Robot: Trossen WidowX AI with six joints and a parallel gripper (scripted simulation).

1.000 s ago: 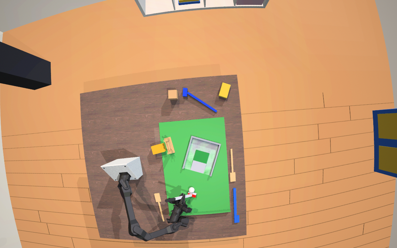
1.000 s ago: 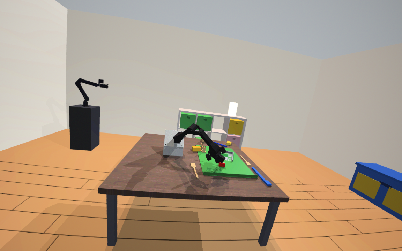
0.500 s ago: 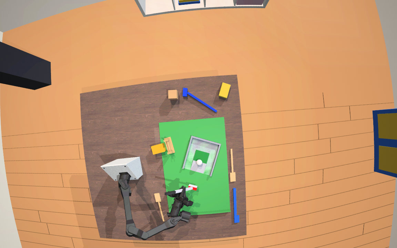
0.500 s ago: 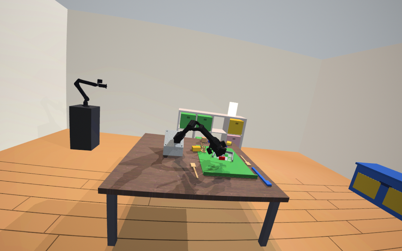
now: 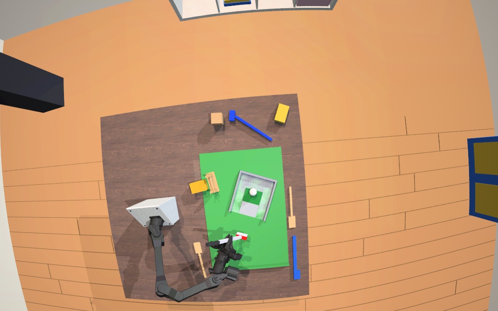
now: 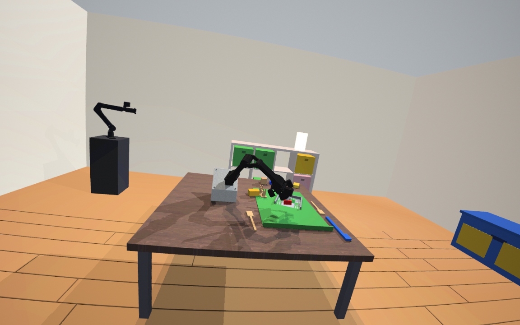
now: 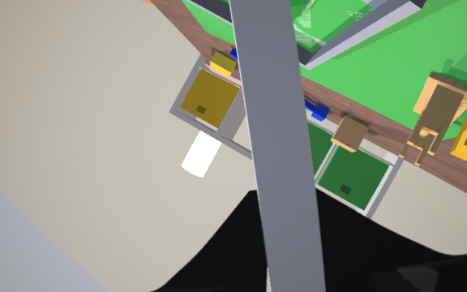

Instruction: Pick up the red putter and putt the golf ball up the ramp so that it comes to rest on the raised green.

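My gripper tip is now 1 cm past the red putter and 2 cm to the left of it. The rest, counted from my gripper tip: white golf ball 14 cm ahead, 18 cm to the left, 13 cm below; yellow block 16 cm behind, 26 cm to the left, 14 cm below; wooden piece 8 cm behind, 27 cm to the left, 13 cm below.
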